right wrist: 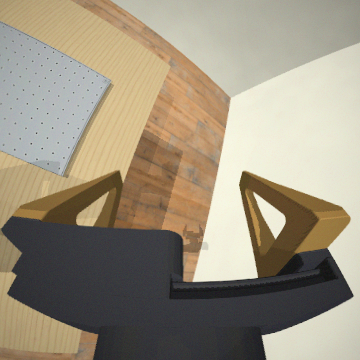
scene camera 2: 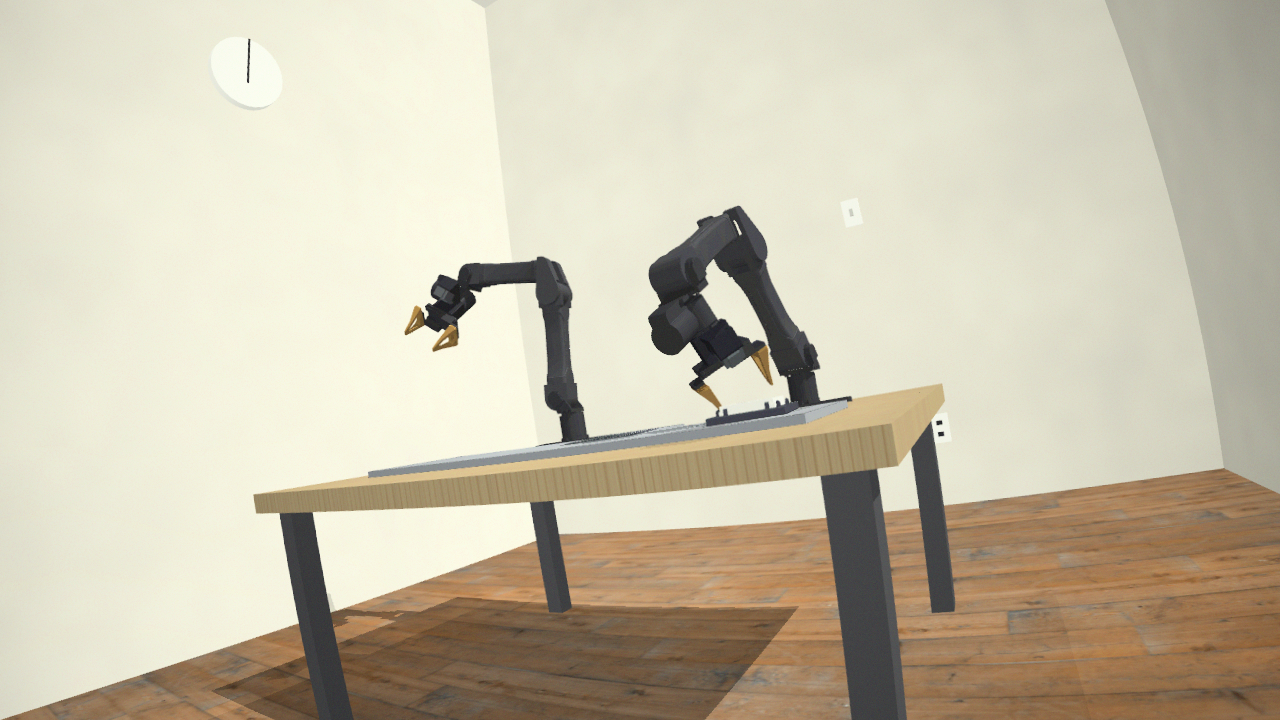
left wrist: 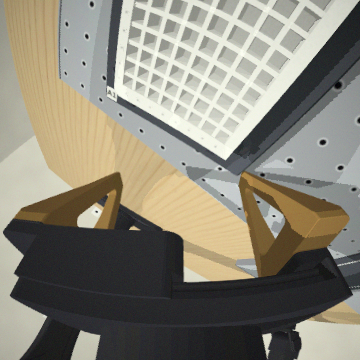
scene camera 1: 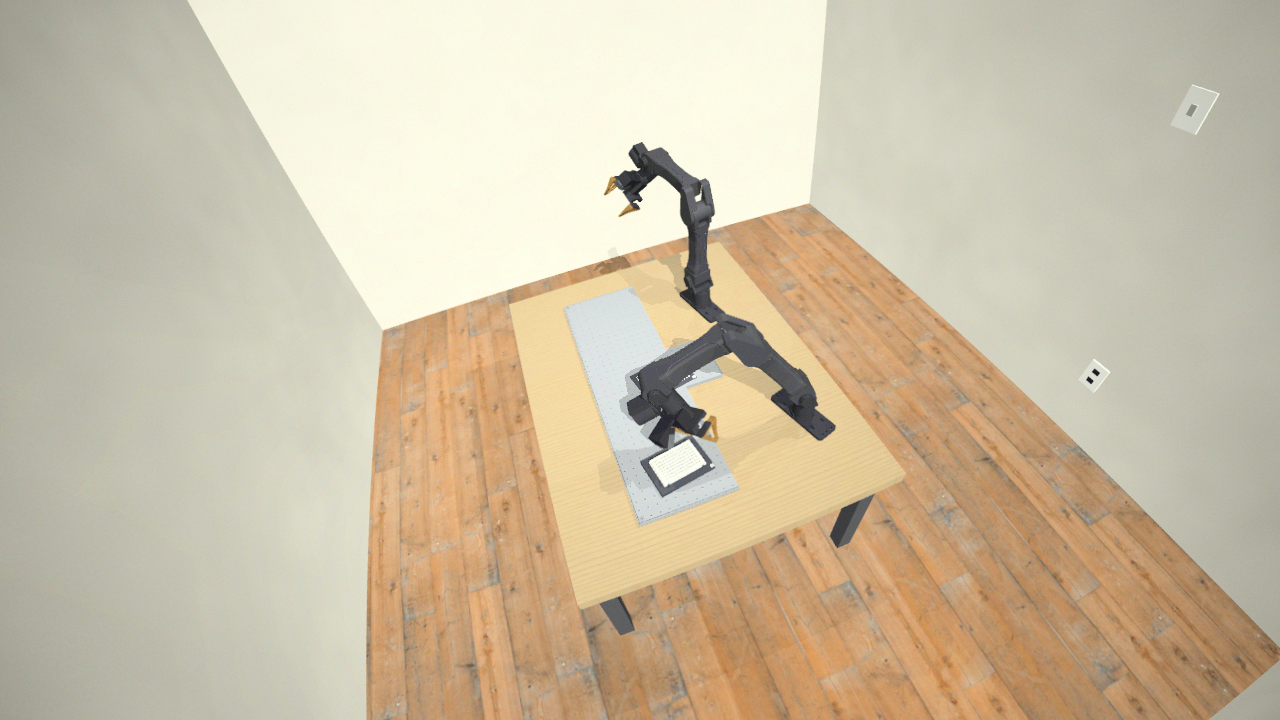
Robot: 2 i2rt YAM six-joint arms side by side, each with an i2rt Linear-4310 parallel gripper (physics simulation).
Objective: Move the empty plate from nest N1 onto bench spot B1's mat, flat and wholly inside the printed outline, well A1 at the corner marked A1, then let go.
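Frame: origin at the left arm's base, x back, y left, z down, level; millimetres.
Where they show: left gripper, fingertip midpoint: [scene camera 2: 749, 400] [left wrist: 180, 177] [scene camera 1: 704, 437]; right gripper, fingertip midpoint: [right wrist: 180, 176] [scene camera 2: 418, 342] [scene camera 1: 611, 205]; left arm's base, link origin: [left wrist: 124, 211] [scene camera 1: 802, 413]; right arm's base, link origin: [scene camera 1: 701, 305].
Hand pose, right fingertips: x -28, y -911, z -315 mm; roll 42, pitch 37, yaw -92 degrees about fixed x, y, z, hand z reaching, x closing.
Note:
Things, the pixels of their top centre, and the offset from my right fingertips. "*": a spot on its surface instead.
- white many-welled plate, top centre: [left wrist: 211, 9] [scene camera 2: 752, 400] [scene camera 1: 677, 461] dx -362, dy +826, dz +276 mm
- dark nest, top centre: [left wrist: 214, 10] [scene camera 2: 753, 403] [scene camera 1: 677, 461] dx -362, dy +826, dz +280 mm
- white label marked A1, surface spot: [left wrist: 111, 93] * dx -292, dy +889, dz +290 mm
The white many-welled plate [scene camera 1: 677, 461] [left wrist: 170, 55] lies in a dark nest [scene camera 1: 664, 490] [scene camera 2: 751, 415] [left wrist: 299, 95]. A white label marked A1 [left wrist: 111, 93] is at the nest's corner, beside a plate corner. My left gripper [scene camera 1: 696, 436] [scene camera 2: 744, 395] [left wrist: 180, 177] is open and empty, above the nest's arm-side end, with the plate beyond its fingertips in the left wrist view. My right gripper [scene camera 1: 613, 205] [scene camera 2: 419, 342] [right wrist: 180, 176] is open and empty, high beyond the table's far end. B1's mat and its outline cannot be made out surely; the left arm covers part of the bench.
A grey perforated board [scene camera 1: 599, 331] [scene camera 2: 429, 466] [right wrist: 40, 100] lies on the wooden table [scene camera 1: 644, 555] [scene camera 2: 572, 480] [right wrist: 125, 75] and carries the nest. A dark flat item with white marks lies partly hidden under the left arm in scene camera 1. The right arm stands at the far end.

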